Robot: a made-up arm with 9 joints. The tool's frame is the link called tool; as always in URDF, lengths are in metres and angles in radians. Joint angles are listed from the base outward.
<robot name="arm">
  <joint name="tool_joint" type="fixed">
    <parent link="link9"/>
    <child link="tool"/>
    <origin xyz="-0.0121 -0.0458 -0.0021" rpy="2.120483 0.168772 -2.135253"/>
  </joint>
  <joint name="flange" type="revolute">
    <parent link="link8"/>
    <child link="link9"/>
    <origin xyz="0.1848 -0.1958 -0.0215" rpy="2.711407 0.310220 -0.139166"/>
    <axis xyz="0 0 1"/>
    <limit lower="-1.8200" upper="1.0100"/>
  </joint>
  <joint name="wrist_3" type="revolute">
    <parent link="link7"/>
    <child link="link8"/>
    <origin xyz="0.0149 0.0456 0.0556" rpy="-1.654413 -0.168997 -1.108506"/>
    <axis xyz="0 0 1"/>
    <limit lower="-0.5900" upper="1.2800"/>
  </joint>
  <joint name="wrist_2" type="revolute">
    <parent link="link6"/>
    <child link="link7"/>
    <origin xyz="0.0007 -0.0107 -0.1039" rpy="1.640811 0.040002 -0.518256"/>
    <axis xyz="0 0 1"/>
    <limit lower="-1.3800" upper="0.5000"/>
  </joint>
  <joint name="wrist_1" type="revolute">
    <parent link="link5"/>
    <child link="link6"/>
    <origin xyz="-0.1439 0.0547 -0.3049" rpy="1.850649 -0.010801 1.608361"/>
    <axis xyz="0 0 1"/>
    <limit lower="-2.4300" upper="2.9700"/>
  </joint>
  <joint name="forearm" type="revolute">
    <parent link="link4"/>
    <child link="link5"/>
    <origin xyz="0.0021 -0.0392 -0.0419" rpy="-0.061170 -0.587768 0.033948"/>
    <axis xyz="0 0 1"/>
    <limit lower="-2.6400" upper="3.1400"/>
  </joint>
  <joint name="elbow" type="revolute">
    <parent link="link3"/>
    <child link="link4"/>
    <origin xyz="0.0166 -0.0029 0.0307" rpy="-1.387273 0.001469 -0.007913"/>
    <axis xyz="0 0 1"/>
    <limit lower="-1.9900" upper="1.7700"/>
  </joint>
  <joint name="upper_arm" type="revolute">
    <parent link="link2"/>
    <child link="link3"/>
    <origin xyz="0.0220 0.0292 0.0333" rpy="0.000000 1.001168 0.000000"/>
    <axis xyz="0 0 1"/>
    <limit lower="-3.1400" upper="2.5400"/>
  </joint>
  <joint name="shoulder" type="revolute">
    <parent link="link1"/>
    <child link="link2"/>
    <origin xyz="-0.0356 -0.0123 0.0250" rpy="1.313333 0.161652 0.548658"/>
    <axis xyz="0 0 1"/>
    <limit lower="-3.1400" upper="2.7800"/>
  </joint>
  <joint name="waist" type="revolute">
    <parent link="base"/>
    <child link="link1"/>
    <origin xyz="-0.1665 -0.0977 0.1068" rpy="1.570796 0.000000 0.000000"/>
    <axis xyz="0 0 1"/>
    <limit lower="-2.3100" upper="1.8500"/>
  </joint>
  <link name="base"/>
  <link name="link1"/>
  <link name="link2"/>
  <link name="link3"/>
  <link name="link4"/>
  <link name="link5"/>
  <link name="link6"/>
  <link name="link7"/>
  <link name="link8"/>
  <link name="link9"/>
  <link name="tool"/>
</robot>
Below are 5 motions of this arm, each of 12 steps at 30 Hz.
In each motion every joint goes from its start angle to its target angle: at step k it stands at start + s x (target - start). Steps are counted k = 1, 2, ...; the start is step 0. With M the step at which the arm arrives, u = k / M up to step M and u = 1 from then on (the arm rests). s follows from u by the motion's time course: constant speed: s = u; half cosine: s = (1 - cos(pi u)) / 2; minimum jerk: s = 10 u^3 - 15 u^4 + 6 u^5.
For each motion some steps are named. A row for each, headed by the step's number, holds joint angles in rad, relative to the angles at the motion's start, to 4 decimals.
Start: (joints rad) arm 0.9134 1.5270 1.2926 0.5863 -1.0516 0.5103 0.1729 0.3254 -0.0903
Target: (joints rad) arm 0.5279 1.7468 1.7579 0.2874 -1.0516 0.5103 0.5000 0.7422 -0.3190
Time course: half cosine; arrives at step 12
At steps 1, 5, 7, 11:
1: -0.0066 0.0037 0.0079 -0.0051 0.0000 0.0000 0.0056 0.0071 -0.0039
5: -0.1429 0.0815 0.1724 -0.1108 0.0000 0.0000 0.1212 0.1545 -0.0848
7: -0.2426 0.1383 0.2929 -0.1881 0.0000 0.0000 0.2059 0.2623 -0.1439
11: -0.3789 0.2161 0.4574 -0.2938 0.0000 0.0000 0.3215 0.4097 -0.2248

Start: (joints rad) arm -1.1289 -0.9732 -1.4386 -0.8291 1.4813 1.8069 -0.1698 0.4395 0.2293
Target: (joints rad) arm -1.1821 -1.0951 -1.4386 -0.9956 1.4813 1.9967 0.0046 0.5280 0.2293
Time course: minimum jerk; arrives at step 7
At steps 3, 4, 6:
3: -0.0196 -0.0448 0.0000 -0.0613 0.0000 0.0698 0.0642 0.0326 0.0000
4: -0.0336 -0.0771 0.0000 -0.1052 0.0000 0.1200 0.1102 0.0559 0.0000
6: -0.0520 -0.1191 0.0000 -0.1626 0.0000 0.1854 0.1703 0.0864 0.0000

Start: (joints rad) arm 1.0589 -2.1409 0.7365 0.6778 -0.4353 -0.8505 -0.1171 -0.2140 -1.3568
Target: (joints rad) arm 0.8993 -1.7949 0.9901 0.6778 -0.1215 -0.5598 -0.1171 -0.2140 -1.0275
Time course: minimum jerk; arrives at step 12
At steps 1, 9, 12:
1: -0.0008 0.0018 0.0013 0.0000 0.0016 0.0015 0.0000 0.0000 0.0017
9: -0.1431 0.3102 0.2273 0.0000 0.2813 0.2606 0.0000 0.0000 0.2952
12: -0.1596 0.3460 0.2536 0.0000 0.3138 0.2907 0.0000 0.0000 0.3293

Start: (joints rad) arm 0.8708 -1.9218 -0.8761 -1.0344 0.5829 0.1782 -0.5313 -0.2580 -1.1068
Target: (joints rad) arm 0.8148 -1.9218 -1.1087 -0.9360 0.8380 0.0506 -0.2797 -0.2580 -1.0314
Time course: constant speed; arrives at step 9
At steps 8, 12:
8: -0.0498 0.0000 -0.2068 0.0875 0.2268 -0.1134 0.2236 0.0000 0.0670
12: -0.0560 0.0000 -0.2326 0.0984 0.2551 -0.1276 0.2516 0.0000 0.0754

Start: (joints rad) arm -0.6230 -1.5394 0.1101 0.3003 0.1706 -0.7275 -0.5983 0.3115 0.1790
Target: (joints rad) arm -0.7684 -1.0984 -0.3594 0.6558 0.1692 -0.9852 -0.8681 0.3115 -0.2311
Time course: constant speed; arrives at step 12
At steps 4, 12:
4: -0.0485 0.1470 -0.1565 0.1185 -0.0005 -0.0859 -0.0899 0.0000 -0.1367
12: -0.1454 0.4410 -0.4695 0.3555 -0.0014 -0.2577 -0.2698 0.0000 -0.4101

